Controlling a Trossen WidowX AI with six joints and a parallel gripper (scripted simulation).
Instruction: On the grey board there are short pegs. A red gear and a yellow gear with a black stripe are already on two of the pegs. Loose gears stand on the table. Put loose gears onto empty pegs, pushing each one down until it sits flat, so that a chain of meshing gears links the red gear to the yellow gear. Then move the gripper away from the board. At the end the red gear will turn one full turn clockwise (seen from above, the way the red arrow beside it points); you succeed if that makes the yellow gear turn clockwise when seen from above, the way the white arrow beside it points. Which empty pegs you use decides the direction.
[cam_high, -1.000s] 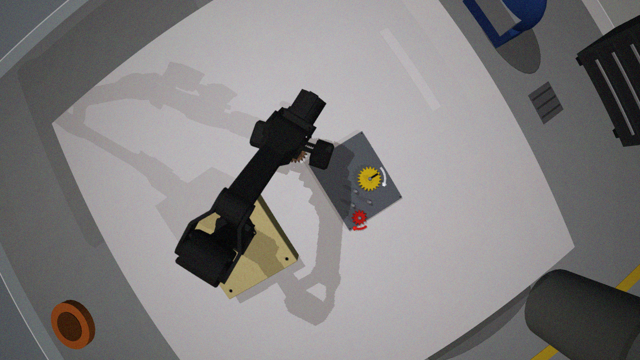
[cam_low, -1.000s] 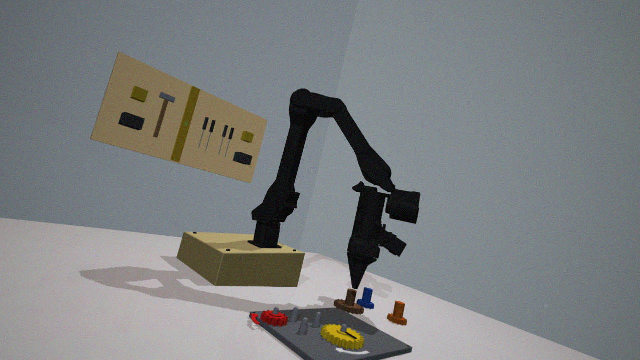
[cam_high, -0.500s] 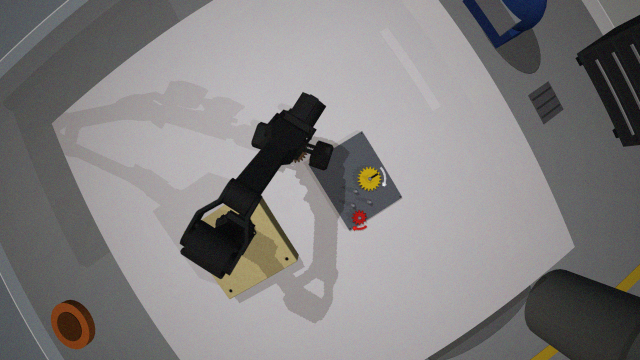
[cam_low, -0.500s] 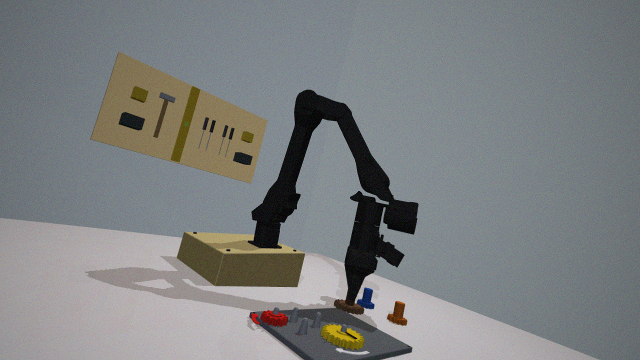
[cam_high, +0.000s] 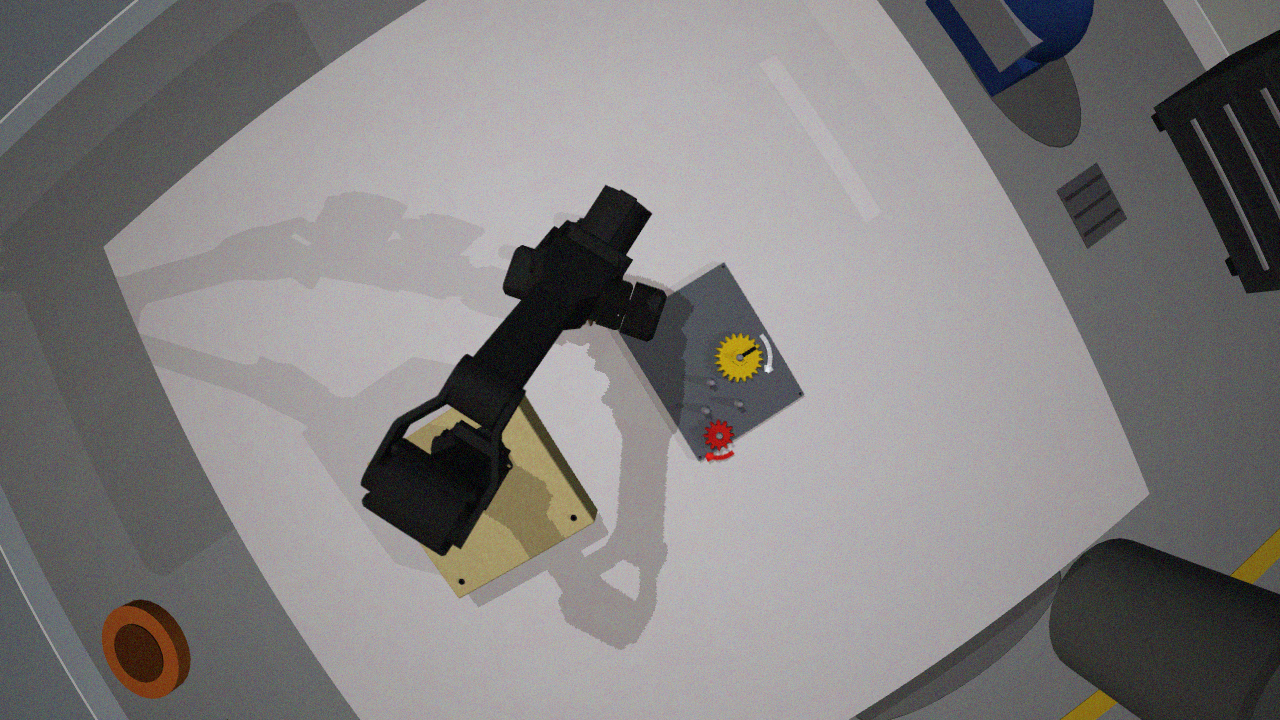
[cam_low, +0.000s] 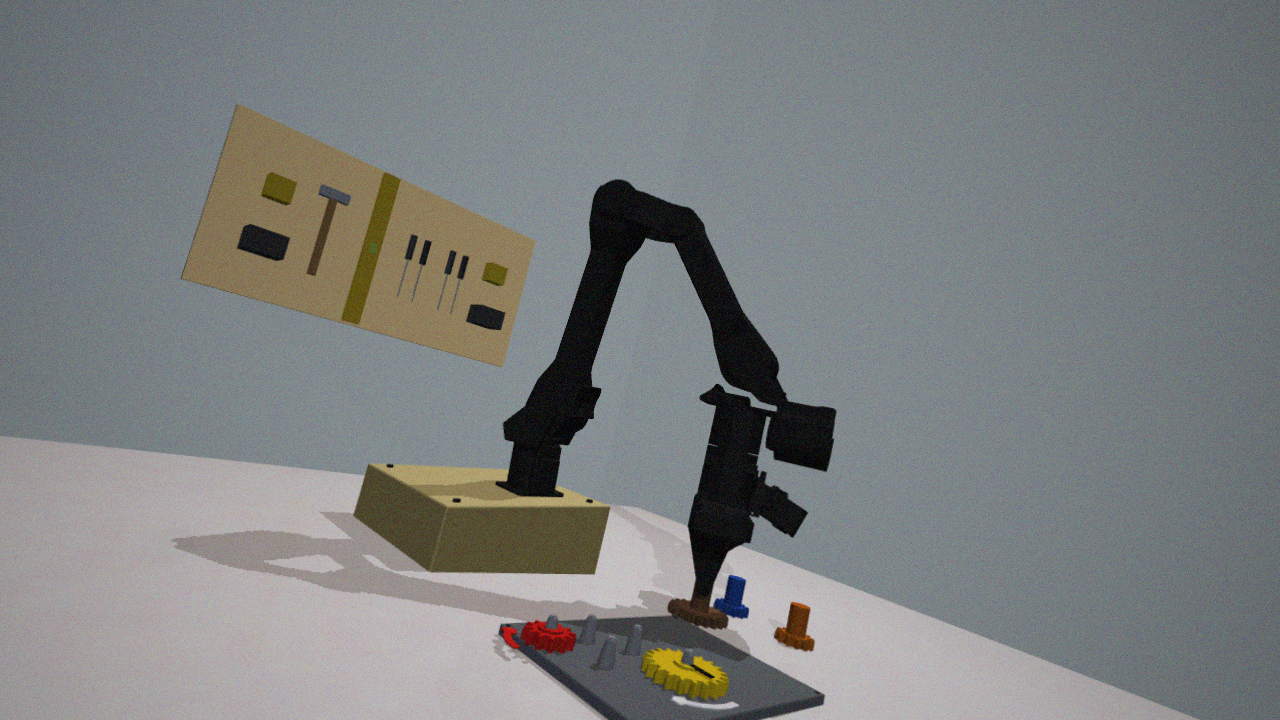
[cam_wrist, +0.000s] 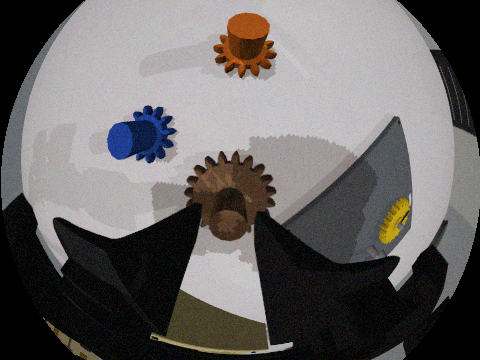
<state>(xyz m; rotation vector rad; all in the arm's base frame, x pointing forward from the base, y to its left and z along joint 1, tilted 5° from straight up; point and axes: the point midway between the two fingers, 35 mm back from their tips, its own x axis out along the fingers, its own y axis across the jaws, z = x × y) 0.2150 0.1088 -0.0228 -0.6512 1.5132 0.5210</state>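
Now: the red gear 6 cm ahead of my gripper tip, 24 cm to the right of it and 1 cm below it. The rest, counted from my gripper tip: blue gear: 2 cm behind, 7 cm to the left, 1 cm below; then brown gear: 1 cm below; then orange gear: 7 cm ahead, 7 cm to the left, 1 cm below.
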